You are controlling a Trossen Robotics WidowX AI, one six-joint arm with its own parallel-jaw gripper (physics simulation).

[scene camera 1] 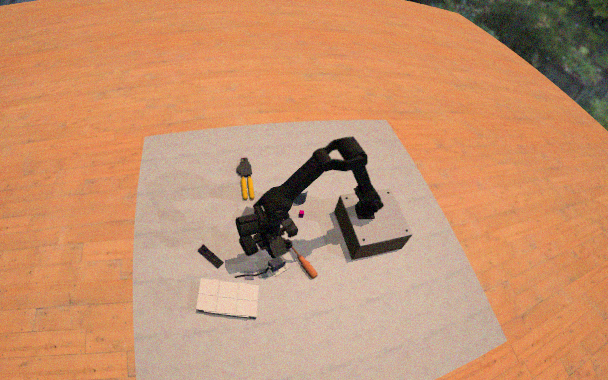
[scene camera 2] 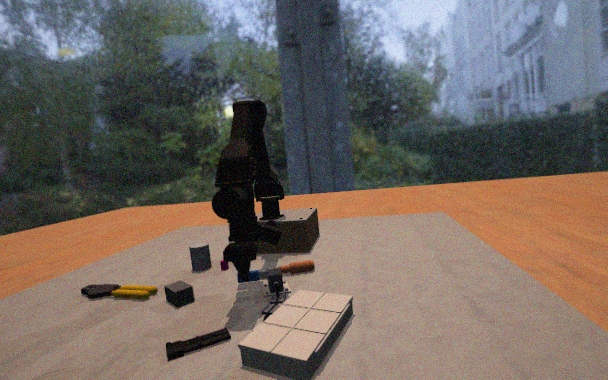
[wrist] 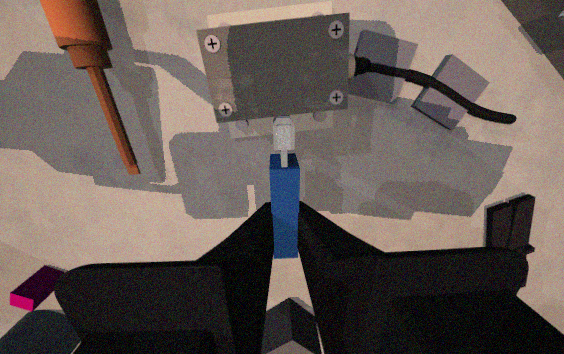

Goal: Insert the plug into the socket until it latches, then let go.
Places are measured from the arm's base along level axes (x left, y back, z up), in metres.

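Pixels of known places: gripper, fingertip midpoint: (scene camera 1: pixel 266 247) (scene camera 2: pixel 245 280) (wrist: pixel 283 209); arm's base at its link origin: (scene camera 1: pixel 364 211) (scene camera 2: pixel 271 217).
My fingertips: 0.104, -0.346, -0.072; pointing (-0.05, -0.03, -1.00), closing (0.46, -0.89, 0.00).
Ahead of a thing's pixels: the offset from my fingertips to its top centre, as dx, dy, dz. "pt": to the spot under its first point.
The plug, a blue bar {+0.015, +0.008, +0.017} (scene camera 2: pixel 254 275) (wrist: pixel 285 200) with a silvery tip, points at the socket. My gripper (scene camera 2: pixel 243 276) (wrist: pixel 283 209) is shut on the plug's rear part and holds it raised above the mat. The socket, a dark grey box {+0.058, +0.028, +0.012} (scene camera 1: pixel 276 265) (scene camera 2: pixel 275 283) (wrist: pixel 287 67) with corner screws and a black cable, sits on a pale base. In the wrist view the plug's tip meets the box's near edge; I cannot tell whether they touch. In scene camera 1 the arm hides the plug and the fingertips.
An orange screwdriver {+0.039, +0.121, -0.005} (scene camera 1: pixel 307 266) (scene camera 2: pixel 299 267) (wrist: pixel 77 25) lies beside the socket. A tiled box {+0.188, -0.130, +0.003} (scene camera 1: pixel 227 297) (scene camera 2: pixel 300 325) and a black bar {+0.028, -0.196, -0.017} (scene camera 1: pixel 210 255) (scene camera 2: pixel 198 343) (wrist: pixel 510 222) are nearby. Yellow-handled pliers {pt -0.310, -0.080, -0.013} (scene camera 1: pixel 246 180) (scene camera 2: pixel 120 291), a dark cube {-0.136, -0.065, +0.003} (scene camera 2: pixel 179 293) and a cylinder {-0.238, +0.131, +0.038} (scene camera 2: pixel 200 258) stand farther off.
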